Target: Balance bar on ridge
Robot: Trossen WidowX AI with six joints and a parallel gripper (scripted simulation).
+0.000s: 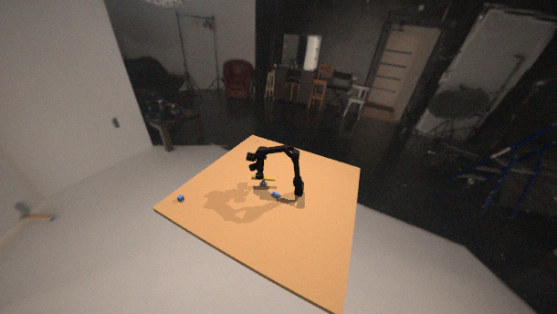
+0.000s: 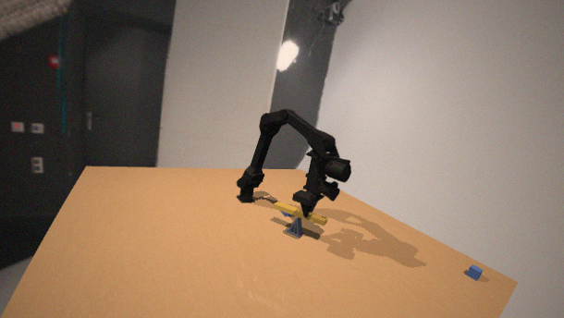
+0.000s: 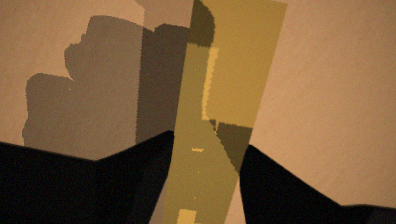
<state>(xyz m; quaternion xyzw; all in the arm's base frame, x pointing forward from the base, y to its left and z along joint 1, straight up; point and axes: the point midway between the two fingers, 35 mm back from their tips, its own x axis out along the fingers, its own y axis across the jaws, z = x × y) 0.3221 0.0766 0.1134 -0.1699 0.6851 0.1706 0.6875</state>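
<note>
Right now the yellow bar is 3 cm behind my gripper tip and 1 cm to the right of it. From my gripper tip the other things lie so: blue cube: 42 cm ahead, 42 cm to the left, 6 cm below.
</note>
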